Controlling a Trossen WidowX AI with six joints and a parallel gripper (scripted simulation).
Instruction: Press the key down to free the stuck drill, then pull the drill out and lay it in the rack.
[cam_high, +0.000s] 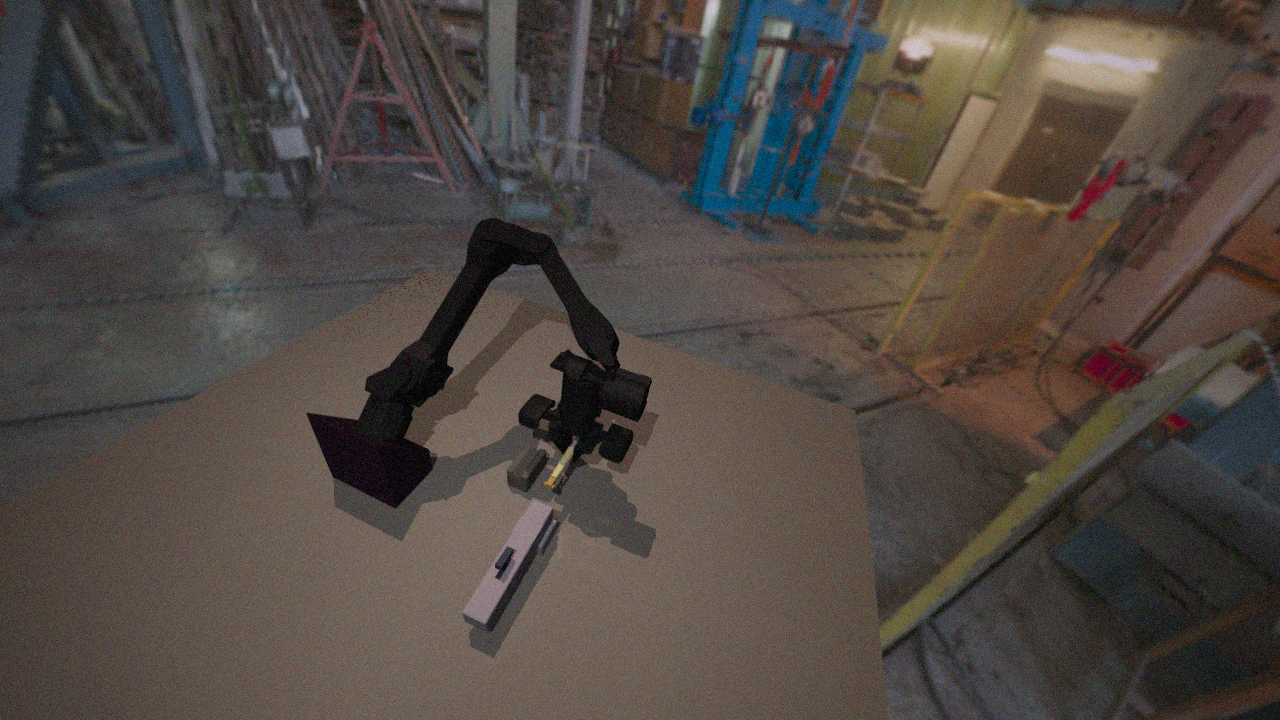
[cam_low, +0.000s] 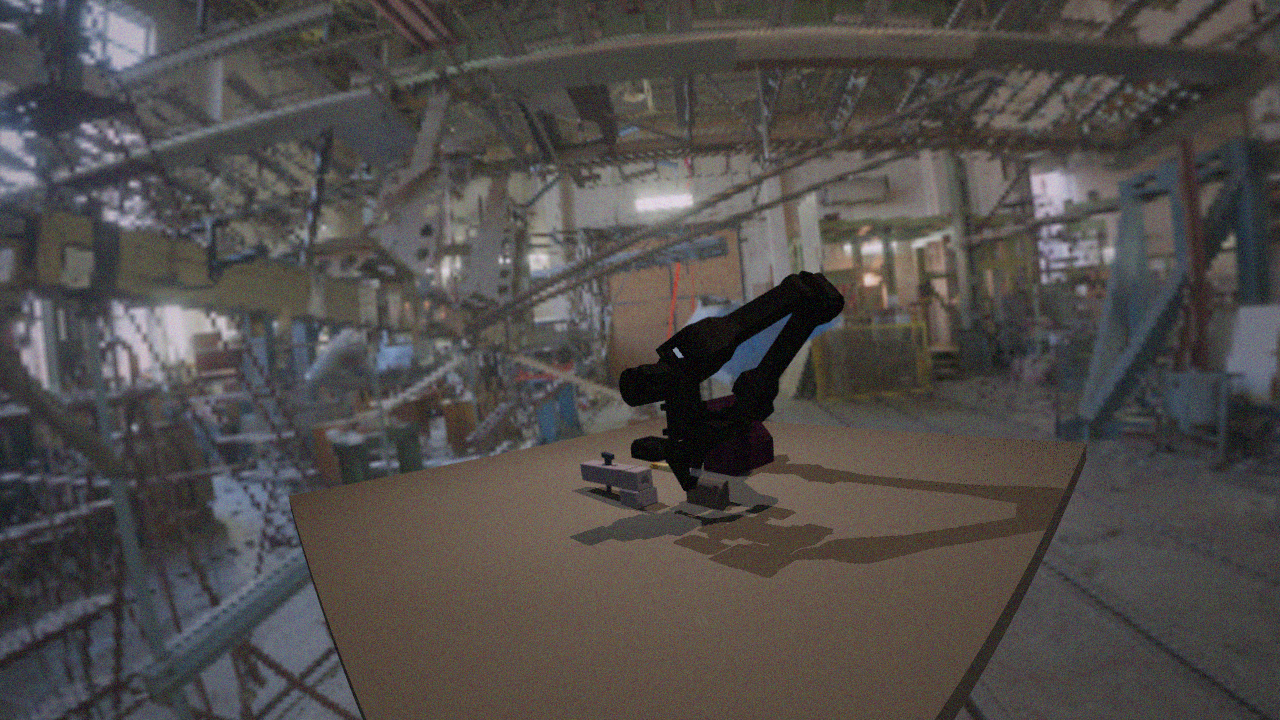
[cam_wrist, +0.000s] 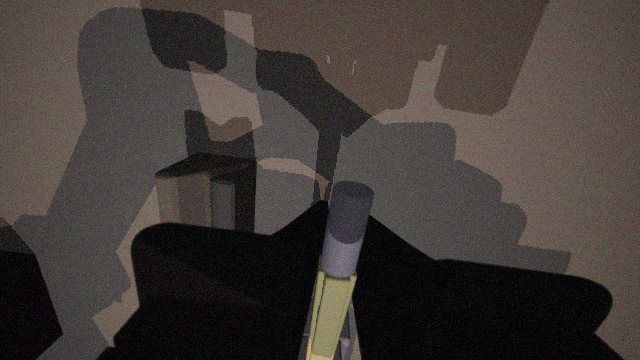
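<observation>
Right now the rack is 7 cm behind my gripper tip, 3 cm to the right of it and 3 cm below it. Round my gripper tip: dark key 1 cm behind, 22 cm to the right; light-grey holder block 1 cm behind, 20 cm to the right, 1 cm below; drill 4 cm to the right, 3 cm above.
</observation>
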